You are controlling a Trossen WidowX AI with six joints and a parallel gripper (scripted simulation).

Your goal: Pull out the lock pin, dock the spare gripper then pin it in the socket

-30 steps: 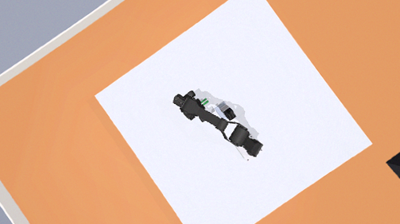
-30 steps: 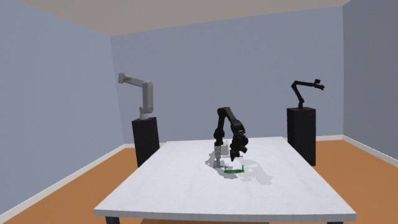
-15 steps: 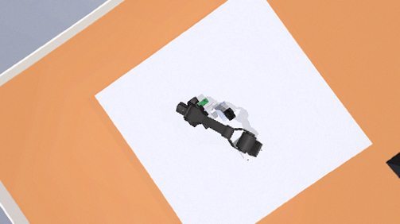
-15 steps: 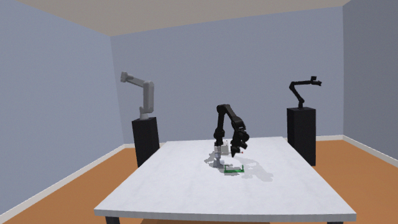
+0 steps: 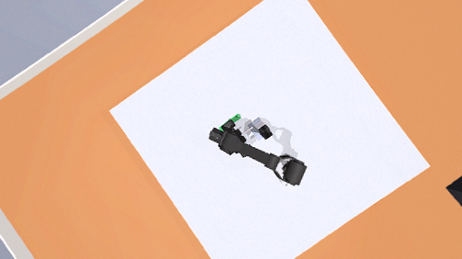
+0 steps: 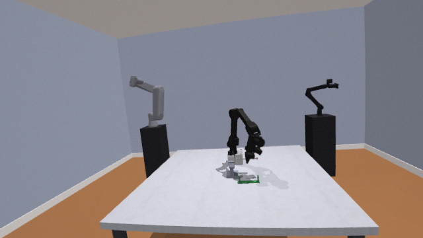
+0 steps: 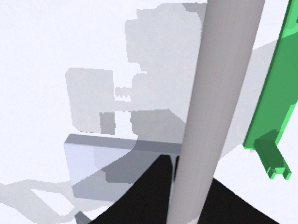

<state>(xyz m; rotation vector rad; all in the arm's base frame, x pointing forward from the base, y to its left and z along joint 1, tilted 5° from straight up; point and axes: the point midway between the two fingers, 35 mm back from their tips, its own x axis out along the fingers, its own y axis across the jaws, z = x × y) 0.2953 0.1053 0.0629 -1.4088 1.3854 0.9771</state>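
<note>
The bluish-grey socket lies 20 mm behind my gripper tip, 110 mm to the right of it and 50 mm below it. The rest, counted from my gripper tip: spare gripper 40 mm behind, 110 mm to the right, 20 mm above; then green strip 90 mm ahead, 70 mm below.
</note>
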